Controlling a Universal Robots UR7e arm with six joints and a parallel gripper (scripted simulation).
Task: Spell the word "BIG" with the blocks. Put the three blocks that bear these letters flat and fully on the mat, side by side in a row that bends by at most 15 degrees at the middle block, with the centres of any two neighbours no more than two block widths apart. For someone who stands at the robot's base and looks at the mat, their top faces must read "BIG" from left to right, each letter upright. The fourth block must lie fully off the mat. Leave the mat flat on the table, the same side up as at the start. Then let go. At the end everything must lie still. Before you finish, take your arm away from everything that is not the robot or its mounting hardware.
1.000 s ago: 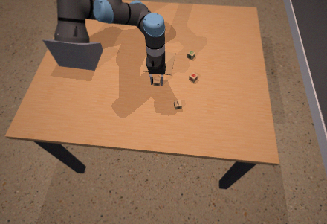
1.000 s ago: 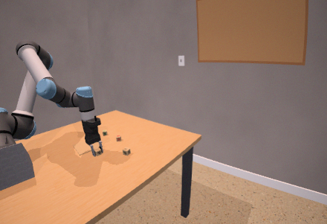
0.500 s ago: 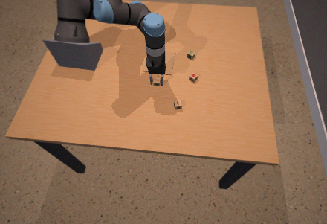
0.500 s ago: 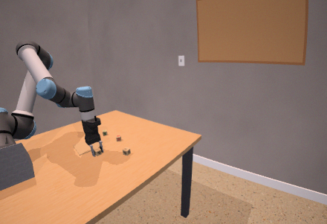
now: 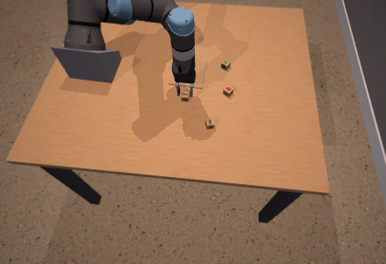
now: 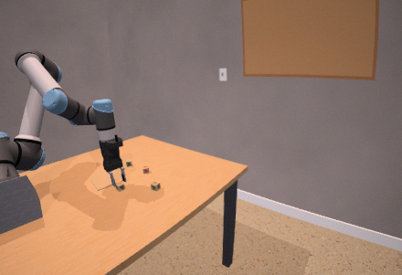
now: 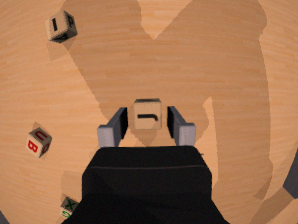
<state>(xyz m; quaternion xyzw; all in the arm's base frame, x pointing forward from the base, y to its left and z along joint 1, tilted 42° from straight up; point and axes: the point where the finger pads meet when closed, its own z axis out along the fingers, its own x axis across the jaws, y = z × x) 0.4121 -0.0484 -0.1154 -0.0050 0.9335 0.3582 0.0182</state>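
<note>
Right now the B block is 17 cm ahead of my hand, 5 cm to the left of it and 3 cm below it. Also, from my hand: tan mat: 1 cm behind, 13 cm to the left, 5 cm below.
</note>
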